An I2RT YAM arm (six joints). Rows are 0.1 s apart.
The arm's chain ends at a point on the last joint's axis. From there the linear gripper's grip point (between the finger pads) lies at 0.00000 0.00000 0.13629 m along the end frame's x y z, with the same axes.
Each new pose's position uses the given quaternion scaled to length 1; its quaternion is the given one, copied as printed.
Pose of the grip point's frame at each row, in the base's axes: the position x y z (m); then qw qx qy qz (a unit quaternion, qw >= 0):
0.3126 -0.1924 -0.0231 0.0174 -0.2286 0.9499 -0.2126
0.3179 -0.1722 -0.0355 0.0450 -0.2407 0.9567 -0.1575
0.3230 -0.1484 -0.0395 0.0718 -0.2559 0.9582 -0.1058
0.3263 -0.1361 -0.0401 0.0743 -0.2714 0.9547 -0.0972
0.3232 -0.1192 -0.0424 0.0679 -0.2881 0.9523 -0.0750
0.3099 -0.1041 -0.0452 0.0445 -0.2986 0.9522 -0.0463
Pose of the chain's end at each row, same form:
0.2948 -0.1384 0.1008 0.0174 -0.2286 0.9499 -0.2126
0.2958 -0.1341 0.0935 0.0450 -0.2407 0.9567 -0.1575
0.2969 -0.1258 0.0923 0.0718 -0.2559 0.9582 -0.1058
0.2998 -0.1163 0.0921 0.0743 -0.2714 0.9547 -0.0972
0.2997 -0.1051 0.0911 0.0679 -0.2881 0.9523 -0.0750
0.2946 -0.0957 0.0900 0.0445 -0.2986 0.9522 -0.0463

